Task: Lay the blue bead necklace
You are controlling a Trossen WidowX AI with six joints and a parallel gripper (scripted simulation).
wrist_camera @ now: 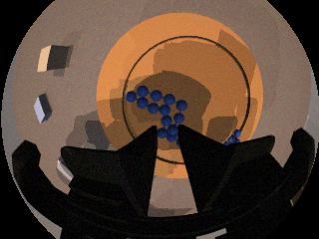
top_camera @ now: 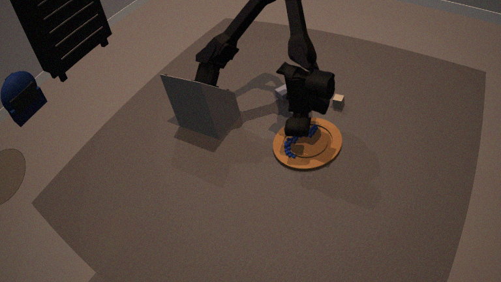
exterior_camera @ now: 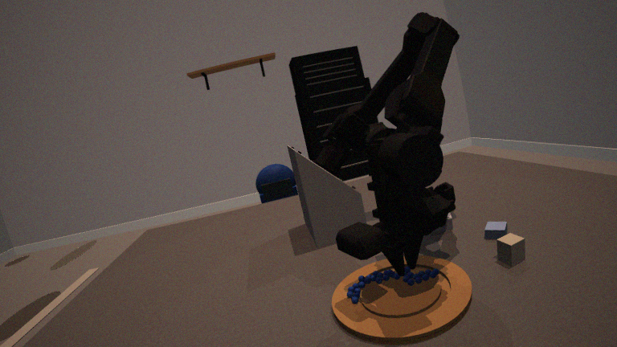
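The tan cube is 160 mm to the left of my gripper tip and 30 mm ahead of it. Also, from my gripper tip: white block (160 mm behind, 140 mm to the left, 10 mm below); pale blue block (200 mm to the left, 50 mm behind, 10 mm below).
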